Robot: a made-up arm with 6 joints.
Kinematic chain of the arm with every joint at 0, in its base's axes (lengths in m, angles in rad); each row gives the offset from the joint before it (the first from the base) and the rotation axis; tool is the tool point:
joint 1: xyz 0 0 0.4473 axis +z
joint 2: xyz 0.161 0 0 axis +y
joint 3: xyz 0 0 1.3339 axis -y
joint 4: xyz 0 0 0.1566 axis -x
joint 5: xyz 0.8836 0 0 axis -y
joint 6: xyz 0.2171 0 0 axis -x
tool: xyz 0 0 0
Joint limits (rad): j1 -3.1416..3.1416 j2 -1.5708..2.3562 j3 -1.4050..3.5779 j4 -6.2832..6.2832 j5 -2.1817..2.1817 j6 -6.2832..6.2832
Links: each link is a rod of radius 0.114 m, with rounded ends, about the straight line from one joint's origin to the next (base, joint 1, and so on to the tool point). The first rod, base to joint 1, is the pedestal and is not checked.
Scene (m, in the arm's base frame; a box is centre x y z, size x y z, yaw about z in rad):
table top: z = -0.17
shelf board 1: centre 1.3 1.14 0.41 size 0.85 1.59 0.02 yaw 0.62
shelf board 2: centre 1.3 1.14 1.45 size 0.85 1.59 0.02 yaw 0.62
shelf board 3: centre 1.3 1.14 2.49 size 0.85 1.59 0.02 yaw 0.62
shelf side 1: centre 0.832 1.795 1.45 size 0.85 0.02 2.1 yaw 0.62
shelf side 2: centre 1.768 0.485 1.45 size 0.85 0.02 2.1 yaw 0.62
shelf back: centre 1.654 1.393 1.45 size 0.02 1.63 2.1 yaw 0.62
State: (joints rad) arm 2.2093 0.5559 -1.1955 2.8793 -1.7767 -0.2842
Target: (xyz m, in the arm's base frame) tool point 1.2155 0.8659 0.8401
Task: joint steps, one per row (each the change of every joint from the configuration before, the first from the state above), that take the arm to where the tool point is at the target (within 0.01 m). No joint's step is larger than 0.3 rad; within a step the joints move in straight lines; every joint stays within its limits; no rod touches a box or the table.
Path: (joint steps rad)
1: -0.2554 0.0066 0.0851 -0.0258 0.0070 0.0000
2: -0.2553 0.0066 0.0852 -0.0258 0.0069 0.0000
3: -0.2554 0.0066 0.0851 -0.0258 0.0070 0.0000
4: -0.2553 0.0066 0.0852 -0.0258 0.0069 0.0000
5: -0.2554 0.0066 0.0851 -0.0258 0.0070 0.0000
6: -0.2553 0.0065 0.0851 -0.0258 0.0070 0.0000

